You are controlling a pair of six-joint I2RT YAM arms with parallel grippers.
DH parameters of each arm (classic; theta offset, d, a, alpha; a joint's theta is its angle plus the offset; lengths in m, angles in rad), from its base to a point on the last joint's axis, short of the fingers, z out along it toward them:
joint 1: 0 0.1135 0.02 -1.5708
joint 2: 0 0 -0.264 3.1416
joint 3: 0.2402 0 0.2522 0
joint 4: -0.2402 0 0.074 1.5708
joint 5: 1.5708 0 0 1.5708
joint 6: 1.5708 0.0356 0 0
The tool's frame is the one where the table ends.
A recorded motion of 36 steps. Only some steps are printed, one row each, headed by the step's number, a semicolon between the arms.
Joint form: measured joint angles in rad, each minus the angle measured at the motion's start. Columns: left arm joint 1, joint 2, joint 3, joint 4, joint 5, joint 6; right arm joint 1, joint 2, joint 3, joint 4, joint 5, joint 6.
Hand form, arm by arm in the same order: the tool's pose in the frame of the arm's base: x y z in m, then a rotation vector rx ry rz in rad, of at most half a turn. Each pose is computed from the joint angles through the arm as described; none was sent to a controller.
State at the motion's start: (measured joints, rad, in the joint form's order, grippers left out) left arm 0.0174 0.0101 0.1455 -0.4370 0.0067 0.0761; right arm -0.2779 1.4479 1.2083 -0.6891 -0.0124 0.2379
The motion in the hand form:
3: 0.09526 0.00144 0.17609 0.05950 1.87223 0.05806; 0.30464 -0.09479 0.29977 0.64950 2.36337 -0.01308
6: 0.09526 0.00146 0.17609 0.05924 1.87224 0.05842; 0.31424 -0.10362 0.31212 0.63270 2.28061 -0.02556
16: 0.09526 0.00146 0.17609 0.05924 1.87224 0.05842; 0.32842 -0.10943 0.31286 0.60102 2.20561 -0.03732
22: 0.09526 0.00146 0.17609 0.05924 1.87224 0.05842; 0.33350 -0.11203 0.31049 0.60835 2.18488 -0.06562
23: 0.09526 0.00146 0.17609 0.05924 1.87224 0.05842; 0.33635 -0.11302 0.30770 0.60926 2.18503 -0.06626
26: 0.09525 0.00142 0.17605 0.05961 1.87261 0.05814; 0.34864 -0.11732 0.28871 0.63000 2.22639 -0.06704
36: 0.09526 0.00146 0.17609 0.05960 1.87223 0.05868; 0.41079 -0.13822 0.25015 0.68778 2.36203 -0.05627
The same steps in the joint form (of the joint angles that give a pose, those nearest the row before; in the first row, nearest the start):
3: 0.0004 0.0000 0.0000 -0.0004 0.0004 0.0000; -0.0252 0.0363 0.0664 0.0183 -0.0004 0.0000
6: 0.0005 0.0000 0.0000 -0.0004 0.0001 0.0000; -0.0424 0.0561 0.1091 0.0797 -0.0038 -0.0103
16: 0.0005 0.0000 0.0000 -0.0004 0.0001 0.0000; -0.0454 0.0900 0.1186 0.1850 -0.0038 -0.0217
22: 0.0005 0.0000 0.0000 -0.0004 0.0001 0.0000; -0.0454 0.1061 0.1187 0.2197 0.0202 -0.0217
23: 0.0005 0.0000 0.0000 -0.0004 0.0001 0.0000; -0.0454 0.1175 0.1190 0.2304 0.0210 -0.0214
26: 0.0000 0.0000 0.0000 -0.0008 0.0000 0.0000; -0.0454 0.1808 0.1236 0.2438 0.0259 -0.0156
36: 0.0005 0.0000 0.0000 -0.0004 0.0001 0.0004; -0.0454 0.4845 0.3837 0.1408 0.0278 0.0000

